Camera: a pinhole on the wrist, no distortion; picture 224 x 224 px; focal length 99.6 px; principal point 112.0 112.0 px. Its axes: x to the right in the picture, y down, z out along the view. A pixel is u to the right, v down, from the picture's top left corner.
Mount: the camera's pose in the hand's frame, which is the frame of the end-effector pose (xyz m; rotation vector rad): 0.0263 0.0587 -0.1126 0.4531 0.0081 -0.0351
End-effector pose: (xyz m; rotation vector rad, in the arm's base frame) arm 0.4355 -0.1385 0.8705 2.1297 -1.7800 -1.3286
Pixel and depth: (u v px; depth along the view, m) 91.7 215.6 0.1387
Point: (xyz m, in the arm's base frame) 0.2882 -0.1491 0.8912
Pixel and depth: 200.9 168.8 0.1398
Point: 0.3497 -0.2664 0.7910
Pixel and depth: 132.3 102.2 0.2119
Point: 0.4313 -0.1466 0.7600
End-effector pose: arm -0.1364 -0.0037 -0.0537 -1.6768 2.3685 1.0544
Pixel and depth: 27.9 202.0 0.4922
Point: -0.3766 0.6391 -0.1798
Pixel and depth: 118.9 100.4 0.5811
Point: -0.0682 0.1082 -0.4981
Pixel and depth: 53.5 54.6 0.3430
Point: 0.1246 0.1601 -0.1945
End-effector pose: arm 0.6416 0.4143 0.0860 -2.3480 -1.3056 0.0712
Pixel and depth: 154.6 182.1 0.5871
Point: 0.7811 0.7912 -0.4631
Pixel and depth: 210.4 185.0 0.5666
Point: 0.9575 1.0349 -0.3913
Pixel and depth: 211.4 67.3 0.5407
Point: 0.5534 1.1487 0.1164
